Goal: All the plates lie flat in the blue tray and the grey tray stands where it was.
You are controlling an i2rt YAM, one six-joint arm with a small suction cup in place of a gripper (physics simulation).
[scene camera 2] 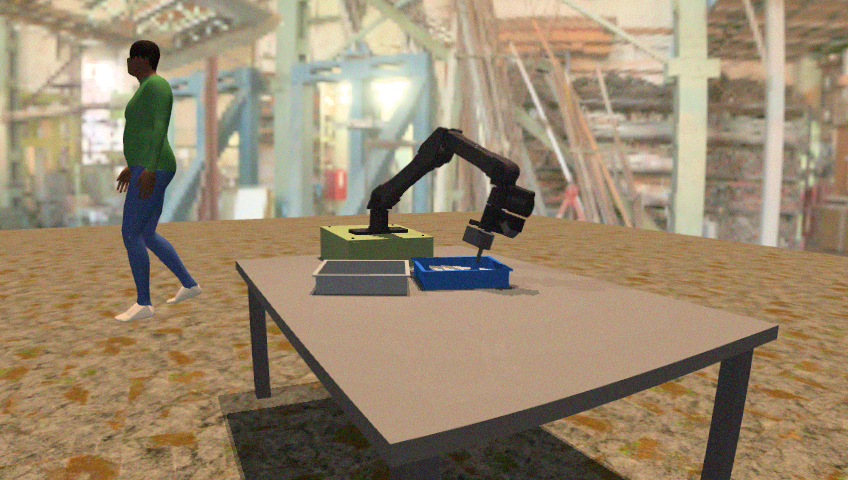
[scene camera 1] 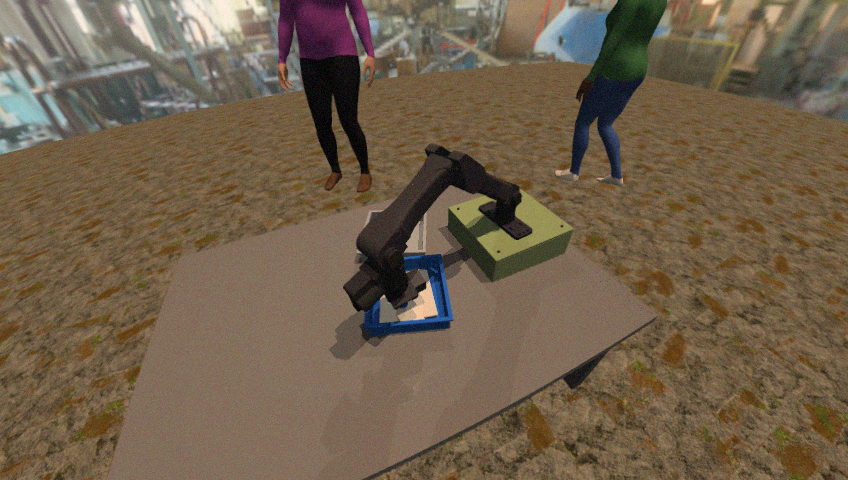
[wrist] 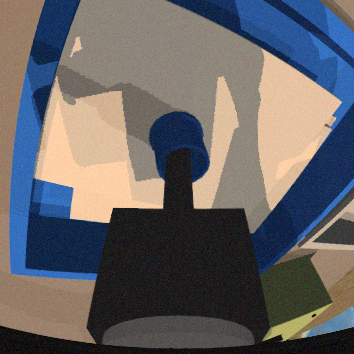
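Pixels of known places: hand, tool point: (wrist: 178,130); arm's base, link origin: (scene camera 2: 378,232) (scene camera 1: 504,220).
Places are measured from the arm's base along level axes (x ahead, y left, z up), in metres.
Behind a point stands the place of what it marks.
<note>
My suction cup (scene camera 1: 403,303) @(x 0.417, y 0.079, z -0.080 m) (scene camera 2: 479,265) (wrist: 178,145) is down inside the blue tray (scene camera 1: 410,327) @(x 0.434, y 0.157, z -0.080 m) (scene camera 2: 464,280) @(x 0.483, y 0.001, z -0.079 m) (wrist: 19,200) @(x 0.411, y 0.171, z -0.051 m), on the upper face of a pale rectangular plate (wrist: 100,30) @(x 0.481, y 0.118, z -0.077 m), and holds it. The plate spans much of the tray in the wrist view. Pale plates (scene camera 1: 423,309) (scene camera 2: 447,268) show inside the tray walls in the scene views, partly hidden by my wrist; I cannot tell how many overlap or whether the held one is quite flat. The grey tray (scene camera 1: 423,234) @(x 0.238, y -0.130, z -0.051 m) (scene camera 2: 363,285) @(x 0.405, y -0.258, z -0.079 m) stands beside the blue tray; no plate rises above its rim.
The arm's base stands on a green box (scene camera 1: 526,256) @(x 0.026, y 0.142, z -0.040 m) (scene camera 2: 338,245) @(x 0.025, y -0.160, z -0.032 m) (wrist: 295,287) @(x 0.119, y -0.113, z -0.052 m) behind the trays. All stand on a brown-grey table (scene camera 1: 255,368) @(x 0.827, y 0.062, z -0.101 m) (scene camera 2: 505,356) @(x 0.934, y -0.254, z -0.101 m). A person in a purple top (scene camera 1: 326,32) and one in a green top (scene camera 1: 630,44) (scene camera 2: 148,121) stand off the table.
</note>
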